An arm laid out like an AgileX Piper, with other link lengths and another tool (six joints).
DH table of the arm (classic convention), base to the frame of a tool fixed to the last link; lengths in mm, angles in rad. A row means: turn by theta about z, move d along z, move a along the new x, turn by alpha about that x. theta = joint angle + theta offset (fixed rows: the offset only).
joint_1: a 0  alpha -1.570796  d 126.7  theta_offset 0
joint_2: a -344.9  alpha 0  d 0  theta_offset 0.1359
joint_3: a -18.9  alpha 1.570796  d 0  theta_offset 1.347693
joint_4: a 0  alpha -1.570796  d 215.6  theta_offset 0
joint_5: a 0  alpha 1.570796  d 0  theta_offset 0
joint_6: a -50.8  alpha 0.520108  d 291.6  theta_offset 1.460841
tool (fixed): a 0  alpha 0  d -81.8  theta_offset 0
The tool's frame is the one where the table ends.
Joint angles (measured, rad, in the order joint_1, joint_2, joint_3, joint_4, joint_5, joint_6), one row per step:
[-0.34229 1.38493 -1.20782 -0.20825 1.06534 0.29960]
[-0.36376 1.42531 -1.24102 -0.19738 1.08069 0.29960]
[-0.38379 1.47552 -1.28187 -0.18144 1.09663 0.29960]
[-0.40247 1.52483 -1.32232 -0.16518 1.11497 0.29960]
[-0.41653 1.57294 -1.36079 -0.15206 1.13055 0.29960]
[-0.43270 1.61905 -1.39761 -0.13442 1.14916 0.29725]
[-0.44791 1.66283 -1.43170 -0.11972 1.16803 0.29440]
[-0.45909 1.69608 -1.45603 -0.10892 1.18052 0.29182]
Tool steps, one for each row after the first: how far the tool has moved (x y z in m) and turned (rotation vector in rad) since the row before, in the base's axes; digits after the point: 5 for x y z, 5 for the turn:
[0.00525 -0.00784 -0.00469 0.01757 0.01720 -0.02556]
[0.00822 -0.00795 -0.00649 0.02361 0.01761 -0.02463]
[0.00758 -0.00755 -0.00729 0.02492 0.01882 -0.02362]
[0.00811 -0.00683 -0.00760 0.02164 0.01789 -0.01807]
[0.00664 -0.00635 -0.00862 0.02653 0.01875 -0.01886]
[0.00556 -0.00622 -0.00886 0.02442 0.02026 -0.01689]
[0.00416 -0.00469 -0.00732 0.01830 0.01511 -0.01170]

